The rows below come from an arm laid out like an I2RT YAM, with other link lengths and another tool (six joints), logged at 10 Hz.
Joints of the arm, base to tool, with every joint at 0 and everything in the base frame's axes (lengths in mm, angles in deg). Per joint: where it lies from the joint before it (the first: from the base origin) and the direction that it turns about. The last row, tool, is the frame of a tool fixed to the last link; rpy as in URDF.
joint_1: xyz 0 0 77.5 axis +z
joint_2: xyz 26.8 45.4 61 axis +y
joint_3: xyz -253.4 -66 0 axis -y
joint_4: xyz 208.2 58.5 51 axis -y
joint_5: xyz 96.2 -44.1 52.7 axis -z
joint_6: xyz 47.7 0 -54.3 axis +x
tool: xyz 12 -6 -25 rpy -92.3 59.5 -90
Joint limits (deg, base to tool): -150..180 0..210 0..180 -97..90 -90..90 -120..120
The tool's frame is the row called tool.
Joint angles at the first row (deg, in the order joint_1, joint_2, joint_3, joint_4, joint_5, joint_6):
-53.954 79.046 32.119 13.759 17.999 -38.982
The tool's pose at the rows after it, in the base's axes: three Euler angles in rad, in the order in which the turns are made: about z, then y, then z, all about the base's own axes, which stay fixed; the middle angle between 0 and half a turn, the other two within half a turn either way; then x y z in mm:
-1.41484, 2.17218, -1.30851, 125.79, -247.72, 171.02
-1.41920, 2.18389, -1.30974, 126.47, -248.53, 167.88
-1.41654, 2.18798, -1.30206, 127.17, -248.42, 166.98
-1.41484, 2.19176, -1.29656, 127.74, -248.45, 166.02
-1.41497, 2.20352, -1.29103, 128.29, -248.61, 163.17
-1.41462, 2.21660, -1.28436, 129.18, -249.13, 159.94
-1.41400, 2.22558, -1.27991, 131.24, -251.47, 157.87
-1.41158, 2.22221, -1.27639, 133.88, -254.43, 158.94
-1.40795, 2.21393, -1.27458, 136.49, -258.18, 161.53
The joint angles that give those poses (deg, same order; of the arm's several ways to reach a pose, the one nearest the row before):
-53.954 80.639 32.489 14.086 18.021 -38.982
-53.955 81.514 32.600 14.150 17.932 -38.983
-53.888 81.690 32.598 14.154 17.584 -38.981
-53.844 81.909 32.600 14.197 17.322 -38.982
-53.845 82.522 32.601 14.174 16.928 -38.982
-53.844 83.329 32.688 14.195 16.469 -38.981
-53.844 84.466 33.298 14.241 16.163 -38.960
-53.778 85.187 34.151 14.326 16.098 -38.959
-53.800 85.779 35.223 14.350 16.098 -38.959

